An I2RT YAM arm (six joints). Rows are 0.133 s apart.
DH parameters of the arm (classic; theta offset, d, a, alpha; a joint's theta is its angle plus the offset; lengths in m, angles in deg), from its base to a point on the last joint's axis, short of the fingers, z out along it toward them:
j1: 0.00 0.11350 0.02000 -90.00
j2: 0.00 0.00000 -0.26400 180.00
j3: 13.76 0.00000 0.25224 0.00
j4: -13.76 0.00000 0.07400 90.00
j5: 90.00 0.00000 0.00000 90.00
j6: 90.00 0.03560 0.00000 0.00
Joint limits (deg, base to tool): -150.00..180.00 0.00..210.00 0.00..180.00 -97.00..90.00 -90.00..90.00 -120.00..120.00
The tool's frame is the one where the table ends.
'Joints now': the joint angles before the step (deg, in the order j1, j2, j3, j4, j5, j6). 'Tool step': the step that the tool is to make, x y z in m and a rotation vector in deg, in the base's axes. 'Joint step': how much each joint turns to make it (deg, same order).
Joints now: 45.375 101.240 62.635 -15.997 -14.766 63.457
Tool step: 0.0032 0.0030 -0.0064 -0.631 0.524 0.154
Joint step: -0.031 1.676 0.708 0.100 -0.048 -0.199
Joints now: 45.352 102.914 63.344 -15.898 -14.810 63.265
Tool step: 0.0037 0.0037 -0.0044 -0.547 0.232 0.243
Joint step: -0.001 1.605 1.109 -0.142 0.044 -0.336
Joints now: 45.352 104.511 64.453 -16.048 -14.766 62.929
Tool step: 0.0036 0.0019 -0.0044 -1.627 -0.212 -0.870
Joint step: -0.046 1.371 0.992 -0.635 1.535 -0.025
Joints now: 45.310 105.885 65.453 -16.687 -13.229 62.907
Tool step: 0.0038 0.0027 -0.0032 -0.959 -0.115 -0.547
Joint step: -0.038 1.324 1.134 -0.405 0.912 0.022
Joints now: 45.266 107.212 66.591 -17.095 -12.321 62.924
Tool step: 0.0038 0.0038 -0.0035 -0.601 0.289 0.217
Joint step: 0.003 1.549 1.399 -0.545 0.071 -0.304
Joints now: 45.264 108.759 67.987 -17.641 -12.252 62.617
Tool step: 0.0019 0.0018 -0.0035 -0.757 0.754 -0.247
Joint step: -0.001 1.081 0.867 -0.809 0.125 0.217
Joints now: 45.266 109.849 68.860 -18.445 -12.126 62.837
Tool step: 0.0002 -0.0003 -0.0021 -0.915 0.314 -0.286
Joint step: -0.007 0.378 0.219 -0.705 0.504 0.031
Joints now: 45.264 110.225 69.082 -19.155 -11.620 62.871
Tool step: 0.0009 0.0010 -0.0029 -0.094 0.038 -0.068
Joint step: 0.016 0.572 0.087 0.402 0.076 0.055
